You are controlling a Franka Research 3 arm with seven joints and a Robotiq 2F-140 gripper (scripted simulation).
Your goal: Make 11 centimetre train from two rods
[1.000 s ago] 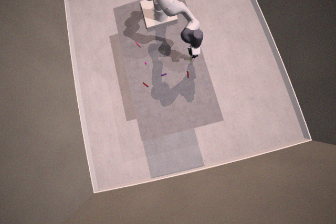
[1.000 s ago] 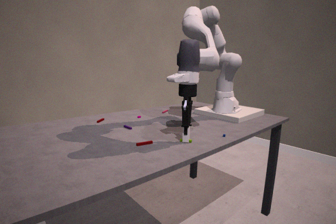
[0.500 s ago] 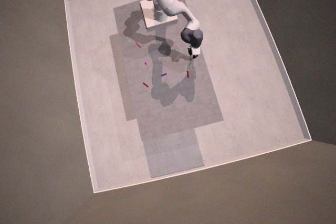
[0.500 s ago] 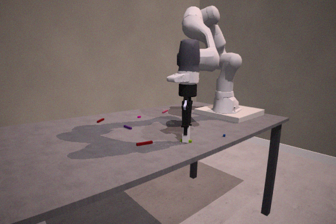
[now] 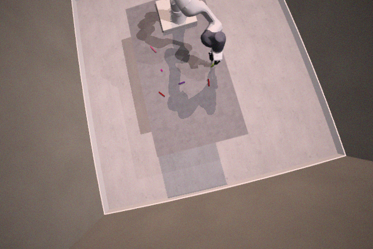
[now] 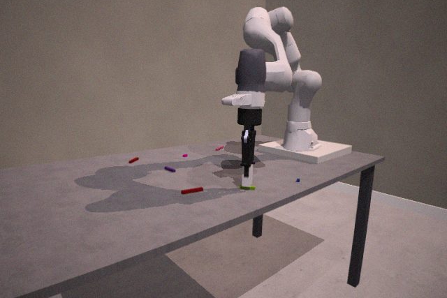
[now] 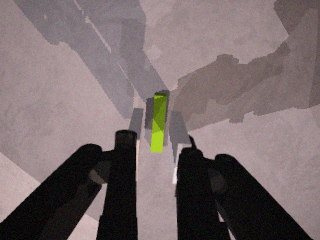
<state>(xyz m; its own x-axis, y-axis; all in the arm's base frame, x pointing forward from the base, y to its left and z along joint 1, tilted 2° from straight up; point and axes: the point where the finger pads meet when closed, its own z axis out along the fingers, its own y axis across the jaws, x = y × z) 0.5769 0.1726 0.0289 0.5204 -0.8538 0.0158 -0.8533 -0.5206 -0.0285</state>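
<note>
Now: the lime rod 40 mm below my hand. Also, from my hand: red rod (150 mm ahead, 90 mm to the right, 40 mm below); purple rod (80 mm ahead, 340 mm to the right, 40 mm below); blue rod (200 mm behind, 70 mm to the left, 40 mm below).
</note>
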